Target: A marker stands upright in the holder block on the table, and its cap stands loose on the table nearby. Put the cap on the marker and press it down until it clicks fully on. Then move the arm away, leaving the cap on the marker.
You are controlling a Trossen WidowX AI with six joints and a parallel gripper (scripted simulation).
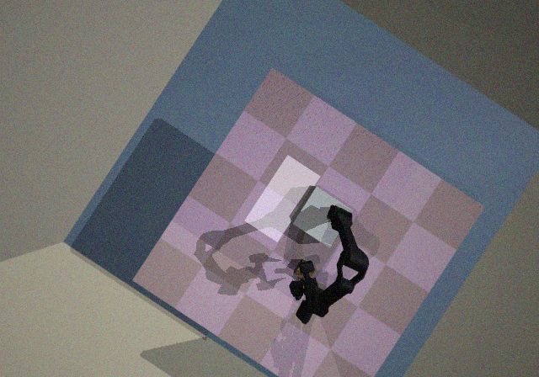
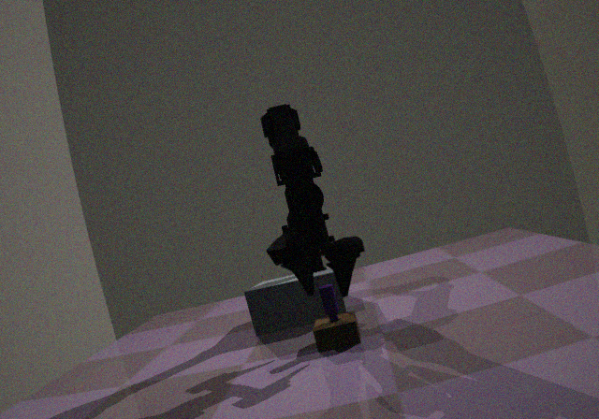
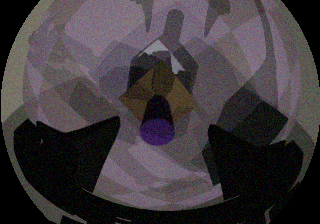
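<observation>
The purple cap lies 1 cm ahead of my gripper tip. Round my gripper tip: brown holder block: 7 cm below, 1 cm ahead.
</observation>
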